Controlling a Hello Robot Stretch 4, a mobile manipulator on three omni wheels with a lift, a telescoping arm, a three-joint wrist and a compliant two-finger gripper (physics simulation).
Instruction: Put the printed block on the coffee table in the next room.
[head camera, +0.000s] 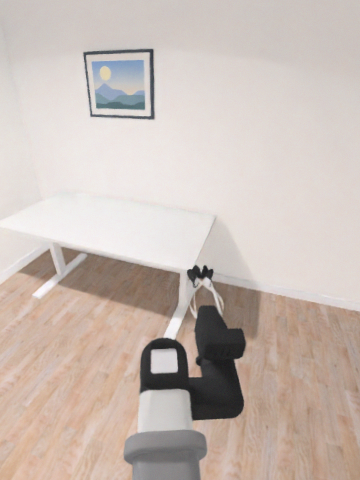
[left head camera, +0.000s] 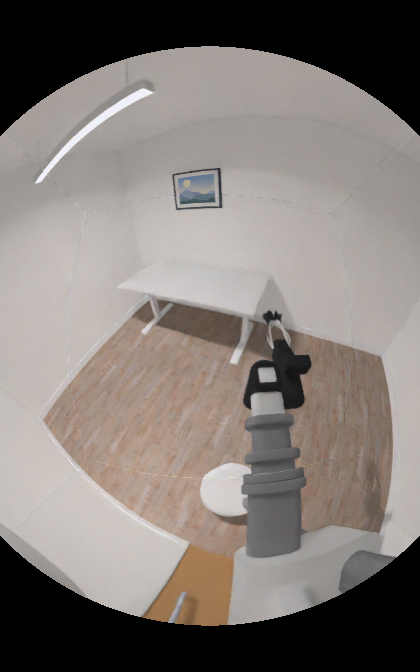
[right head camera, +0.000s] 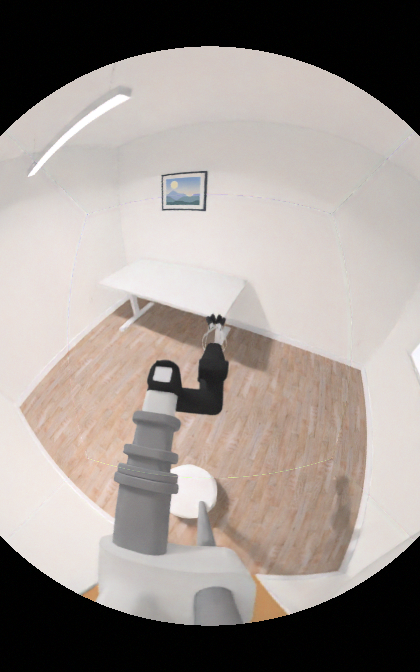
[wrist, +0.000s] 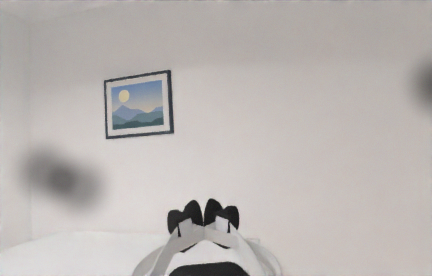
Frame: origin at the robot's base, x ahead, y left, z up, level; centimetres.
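Where they show: gripper, fingertip midpoint: (head camera: 199, 267) (wrist: 203, 214).
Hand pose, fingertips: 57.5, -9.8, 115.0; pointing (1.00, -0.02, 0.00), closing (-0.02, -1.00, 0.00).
After its pixels a point has its place, as x, y, z.
My gripper (head camera: 201, 273) {57.5, -9.8, 115.0} (left head camera: 272, 317) (right head camera: 216, 320) (wrist: 203, 214) {57.5, -9.8, 115.0} is shut. In the wrist view its black fingertips meet or nearly meet, and no block shows between them. The gripper is held out in front on the extended arm, and in the head view it appears just right of the near right corner of a white table. The printed block does not show in these views. No table that I can make out as the coffee table shows.
A long white table (head camera: 110, 232) {157.1, 34.7, 69.2} (left head camera: 200, 291) (right head camera: 175, 286) (wrist: 75, 255) {183.7, 59.7, 69.2} with white legs stands by the far wall. A framed mountain picture (head camera: 122, 85) {217.0, 27.6, 159.0} (wrist: 139, 105) {217.2, 28.5, 158.6} hangs above it. An orange-brown door (left head camera: 207, 577) with a bar handle (left head camera: 177, 607) shows at the bottom of the left head view.
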